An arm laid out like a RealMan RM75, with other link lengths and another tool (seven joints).
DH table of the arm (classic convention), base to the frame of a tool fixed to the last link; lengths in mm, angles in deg. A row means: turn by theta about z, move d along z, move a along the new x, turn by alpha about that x. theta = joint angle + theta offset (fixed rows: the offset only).
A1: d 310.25  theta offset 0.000  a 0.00  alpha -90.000
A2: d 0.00  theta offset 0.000  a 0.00  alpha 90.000
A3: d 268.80  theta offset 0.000  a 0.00  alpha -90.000
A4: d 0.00  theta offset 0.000  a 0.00  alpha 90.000
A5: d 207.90  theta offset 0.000  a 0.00  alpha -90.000
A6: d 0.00  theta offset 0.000  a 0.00  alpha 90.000
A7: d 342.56  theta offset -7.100  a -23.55  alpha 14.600
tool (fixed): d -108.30  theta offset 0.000  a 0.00  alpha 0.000
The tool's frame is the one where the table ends.
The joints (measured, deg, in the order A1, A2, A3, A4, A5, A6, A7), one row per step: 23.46, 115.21, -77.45, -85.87, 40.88, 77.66, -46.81; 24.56, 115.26, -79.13, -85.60, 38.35, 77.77, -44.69; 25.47, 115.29, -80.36, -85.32, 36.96, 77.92, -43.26; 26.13, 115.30, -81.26, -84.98, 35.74, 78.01, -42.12; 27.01, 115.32, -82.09, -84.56, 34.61, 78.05, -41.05; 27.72, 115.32, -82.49, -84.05, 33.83, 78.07, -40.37; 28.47, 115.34, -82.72, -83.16, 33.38, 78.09, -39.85; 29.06, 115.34, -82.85, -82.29, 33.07, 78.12, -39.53; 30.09, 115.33, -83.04, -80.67, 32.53, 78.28, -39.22; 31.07, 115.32, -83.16, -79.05, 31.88, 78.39, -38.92
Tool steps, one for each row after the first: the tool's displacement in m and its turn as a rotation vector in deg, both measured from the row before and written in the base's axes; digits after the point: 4 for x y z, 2 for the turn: 0.0012, 0.0018, -0.0051, -0.36, -2.08, -0.65; -0.0011, 0.0009, -0.0042, -0.43, -1.19, -0.26; 0.0007, 0.0009, -0.0029, -0.21, -1.05, -0.39; -0.0008, 0.0019, -0.0027, -0.16, -0.97, -0.16; -0.0001, 0.0019, -0.0015, -0.06, -0.66, -0.21; 0.0003, 0.0015, -0.0022, -0.25, -0.37, -0.42; 0.0010, 0.0009, -0.0019, -0.28, -0.31, -0.43; 0.0026, 0.0010, -0.0033, -0.67, -0.69, -0.71; 0.0033, 0.0012, -0.0027, -0.54, -0.78, -0.75
